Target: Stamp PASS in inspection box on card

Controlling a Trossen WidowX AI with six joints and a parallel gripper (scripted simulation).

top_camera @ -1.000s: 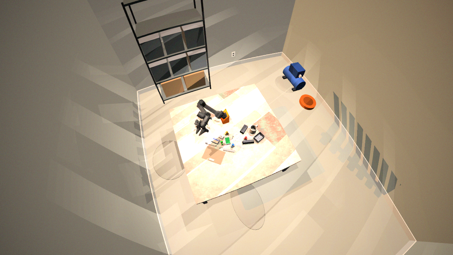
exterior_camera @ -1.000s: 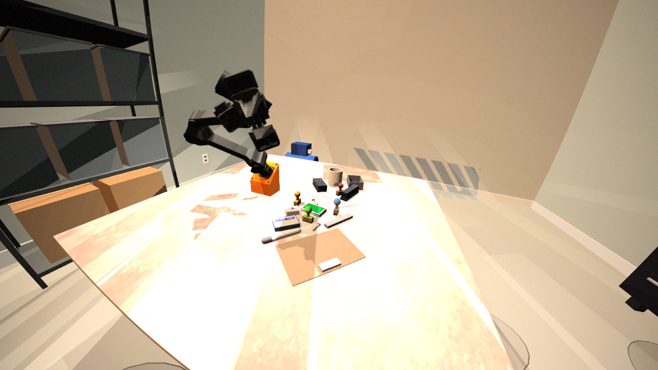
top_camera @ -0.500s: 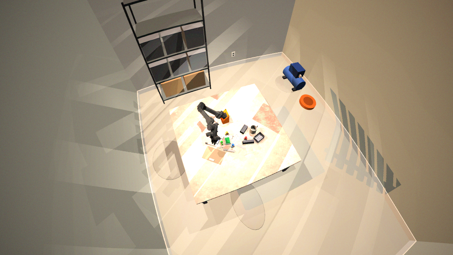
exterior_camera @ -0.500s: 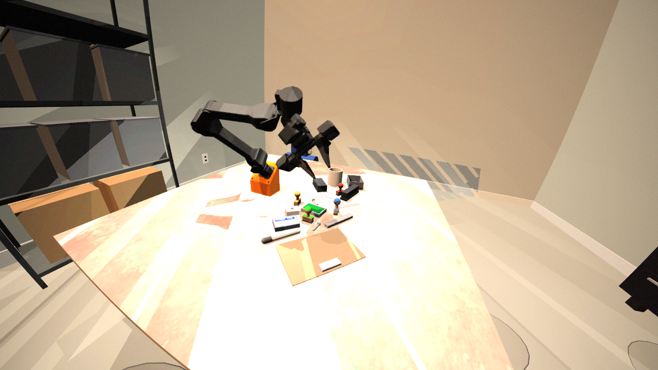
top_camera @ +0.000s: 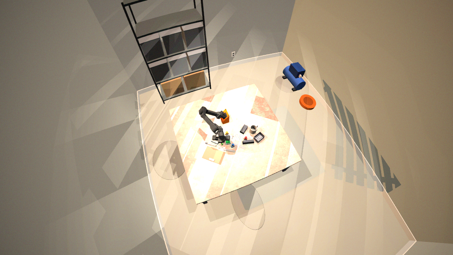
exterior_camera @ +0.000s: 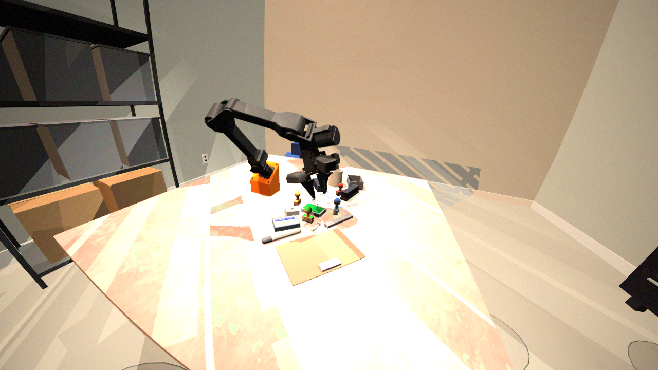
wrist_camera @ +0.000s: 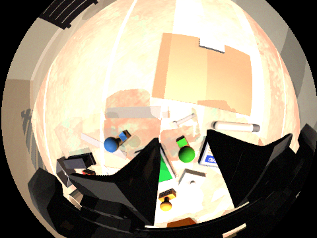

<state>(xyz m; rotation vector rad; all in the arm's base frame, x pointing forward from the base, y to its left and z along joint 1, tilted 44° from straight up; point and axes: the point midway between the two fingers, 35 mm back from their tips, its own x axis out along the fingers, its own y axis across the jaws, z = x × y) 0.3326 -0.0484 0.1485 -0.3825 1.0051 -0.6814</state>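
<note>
My gripper tip is now 100 mm above the green-knobbed stamp, 50 mm past it and 10 mm to the right of it. From my gripper tip the other things lie so: green ink pad (120 mm below, 90 mm to the left, 60 mm behind); then blue-knobbed stamp (120 mm to the left, 100 mm below, 30 mm ahead); then grey bar (120 mm below, 70 mm to the left, 60 mm ahead).
</note>
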